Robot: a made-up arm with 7 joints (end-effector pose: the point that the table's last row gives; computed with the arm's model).
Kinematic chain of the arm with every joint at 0, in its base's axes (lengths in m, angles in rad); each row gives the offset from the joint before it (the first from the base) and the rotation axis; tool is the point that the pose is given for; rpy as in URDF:
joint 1: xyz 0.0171 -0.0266 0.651 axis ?
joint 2: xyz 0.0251 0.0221 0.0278 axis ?
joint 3: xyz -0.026 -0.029 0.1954 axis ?
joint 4: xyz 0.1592 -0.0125 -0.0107 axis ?
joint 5: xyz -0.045 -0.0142 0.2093 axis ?
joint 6: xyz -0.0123 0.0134 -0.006 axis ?
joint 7: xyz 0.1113 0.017 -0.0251 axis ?
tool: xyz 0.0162 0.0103 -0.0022 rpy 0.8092 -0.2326 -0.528
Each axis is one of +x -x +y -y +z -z.
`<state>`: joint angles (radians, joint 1 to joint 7).
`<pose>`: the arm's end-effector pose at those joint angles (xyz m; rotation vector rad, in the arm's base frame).
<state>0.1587 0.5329 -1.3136 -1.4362 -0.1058 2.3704 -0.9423</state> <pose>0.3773 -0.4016 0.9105 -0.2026 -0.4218 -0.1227</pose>
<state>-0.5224 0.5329 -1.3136 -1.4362 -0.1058 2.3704 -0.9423</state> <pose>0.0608 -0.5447 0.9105 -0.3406 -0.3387 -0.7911</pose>
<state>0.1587 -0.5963 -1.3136 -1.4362 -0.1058 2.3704 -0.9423</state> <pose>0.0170 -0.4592 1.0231 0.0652 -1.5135 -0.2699</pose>
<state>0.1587 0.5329 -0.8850 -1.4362 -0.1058 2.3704 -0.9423</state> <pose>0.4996 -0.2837 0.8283 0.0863 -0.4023 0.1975</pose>
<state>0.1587 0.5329 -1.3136 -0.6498 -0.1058 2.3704 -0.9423</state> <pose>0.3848 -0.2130 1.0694 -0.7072 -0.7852 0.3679</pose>
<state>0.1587 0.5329 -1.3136 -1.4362 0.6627 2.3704 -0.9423</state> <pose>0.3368 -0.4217 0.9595 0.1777 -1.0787 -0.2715</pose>
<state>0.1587 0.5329 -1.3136 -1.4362 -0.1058 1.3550 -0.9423</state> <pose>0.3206 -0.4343 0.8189 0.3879 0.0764 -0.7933</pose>
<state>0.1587 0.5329 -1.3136 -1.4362 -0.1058 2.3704 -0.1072</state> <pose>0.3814 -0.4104 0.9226 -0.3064 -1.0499 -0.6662</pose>
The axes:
joint 1: +z
joint 2: +y
joint 3: +z
joint 4: -y
joint 5: +z
joint 6: -y
joint 7: -z

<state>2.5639 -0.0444 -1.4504 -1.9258 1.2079 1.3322 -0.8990</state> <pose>0.2102 0.4129 0.8312 1.8413 1.3028 0.6856</pose>
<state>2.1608 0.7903 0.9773 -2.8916 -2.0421 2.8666 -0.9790</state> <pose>-0.1153 -0.1281 0.6018 0.3233 -0.6694 -0.4674</pose>
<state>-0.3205 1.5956 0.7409 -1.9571 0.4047 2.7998 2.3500</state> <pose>0.3232 0.1469 0.3220 -1.1020 0.2469 -2.6736</pose>
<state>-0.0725 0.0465 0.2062 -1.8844 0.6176 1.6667 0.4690</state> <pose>0.5147 0.0335 0.7971 1.0070 -0.0696 -1.1068</pose>
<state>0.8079 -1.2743 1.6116 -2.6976 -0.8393 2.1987 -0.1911</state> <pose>-0.1741 0.2619 0.5690 -1.0272 -0.9937 2.1728</pose>
